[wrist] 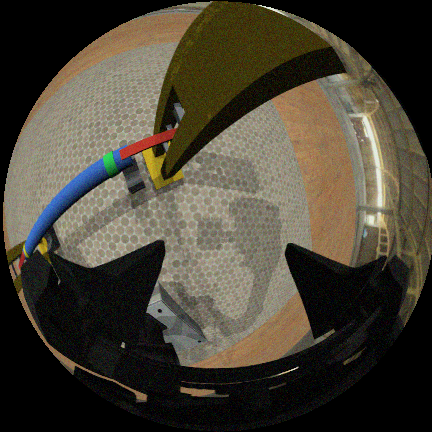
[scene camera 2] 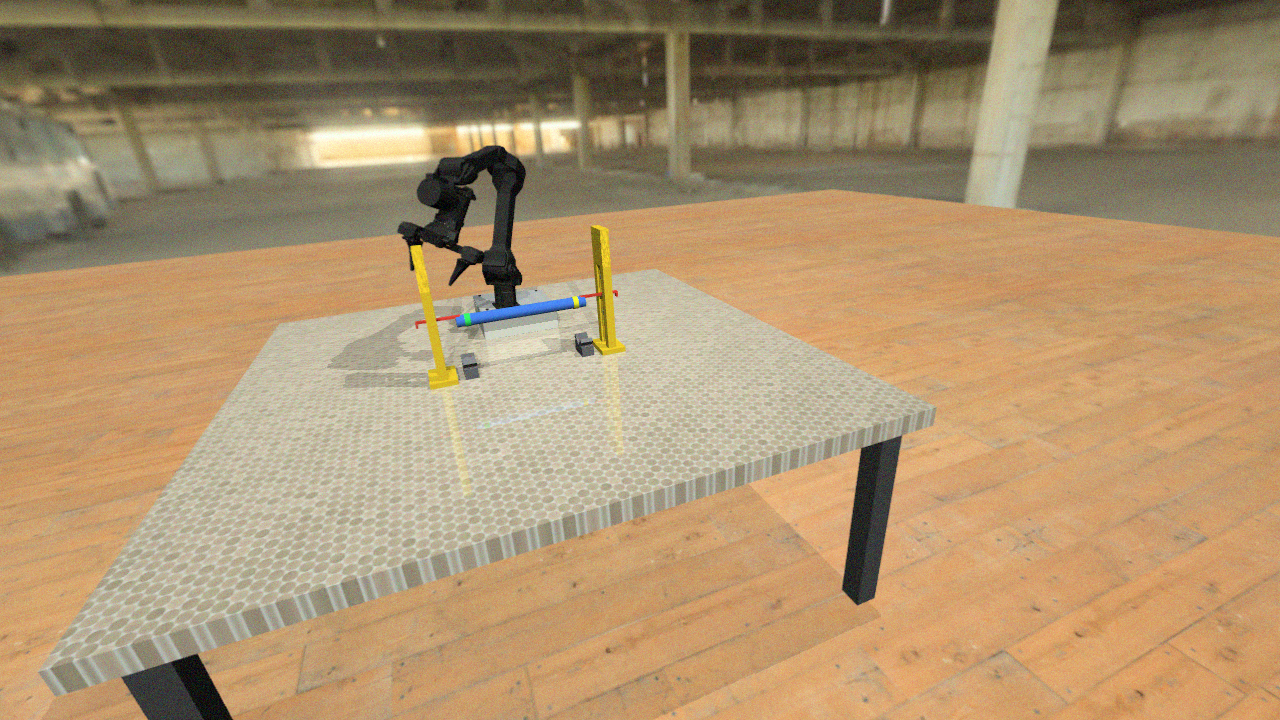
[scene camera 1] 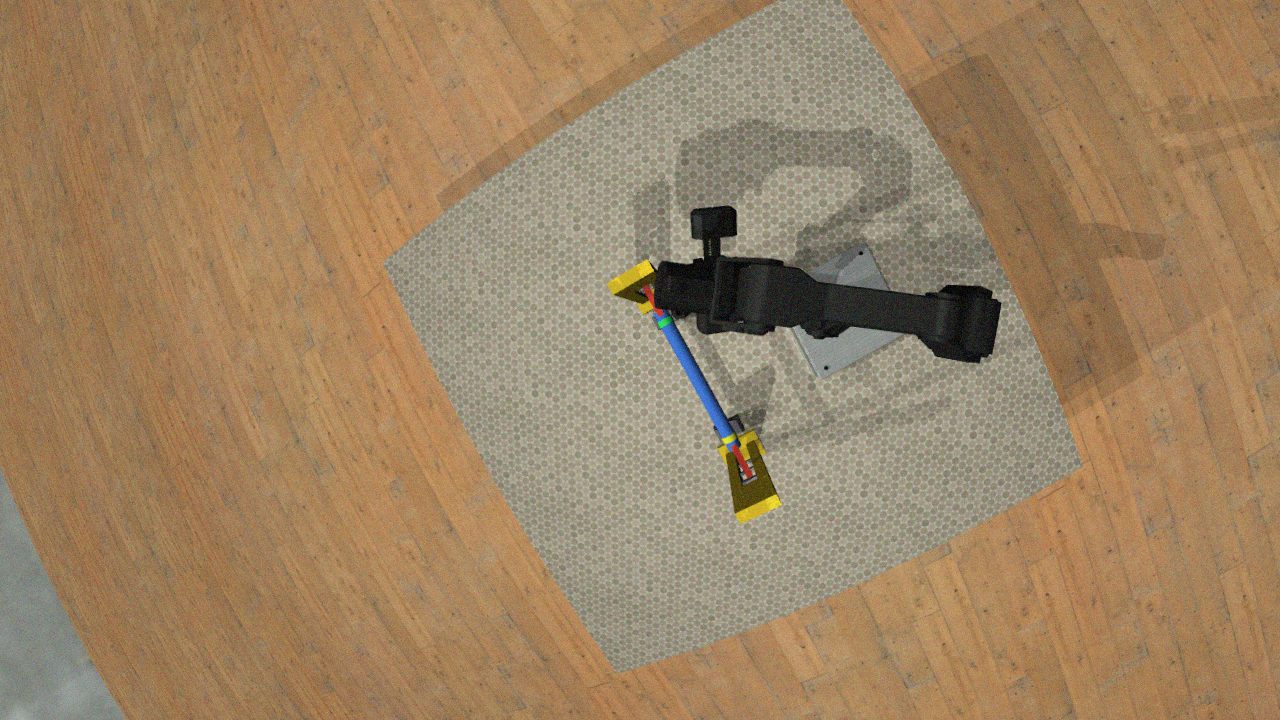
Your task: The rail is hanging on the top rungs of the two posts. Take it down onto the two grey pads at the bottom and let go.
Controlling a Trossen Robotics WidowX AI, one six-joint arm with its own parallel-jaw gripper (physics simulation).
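Frame: origin at the arm's base, x up, y right, z ahead, level; millimetres.
Where they show: gripper, between the fingertips: (wrist: 227, 249) (scene camera 2: 430, 278) (scene camera 1: 701, 258); arm's base, origin of its link: (wrist: 146, 324) (scene camera 2: 506, 305).
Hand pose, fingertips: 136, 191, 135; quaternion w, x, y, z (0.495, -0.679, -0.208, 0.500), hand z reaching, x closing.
Observation:
Each offset is from my fingertips to the top centre of the thing, as dx, dy, dz. Level surfaces: height alone.
The blue rail @(-65, -174, +124) (scene camera 1: 696, 376) (scene camera 2: 521, 311) (wrist: 65, 195) hangs between two yellow posts, well above the table. Its thin red ends pass through the posts' slots. The green-banded end is at one post @(+90, +26, +108) (scene camera 1: 631, 276) (scene camera 2: 426, 300) (wrist: 240, 60), the yellow-banded end at the other post @(+90, -373, +140) (scene camera 1: 757, 508) (scene camera 2: 600, 246). A grey pad @(-166, -36, +113) (scene camera 2: 469, 365) (wrist: 134, 179) sits by the green-end post's foot, and the second pad @(-166, -311, +135) (scene camera 2: 583, 343) by the other. My gripper (scene camera 2: 432, 275) (wrist: 227, 249) is open and empty, higher than the rail, close to the top of the green-end post. The arm hides its fingers in scene camera 1.
The patterned table @(dx -210) (scene camera 1: 537, 429) (scene camera 2: 671, 447) carries the posts and the arm's grey base plate (scene camera 1: 845, 353) (wrist: 185, 340). The black arm (scene camera 1: 881, 308) (scene camera 2: 503, 214) reaches from the base towards the green-end post. Its wrist part overlaps that post's top in scene camera 2.

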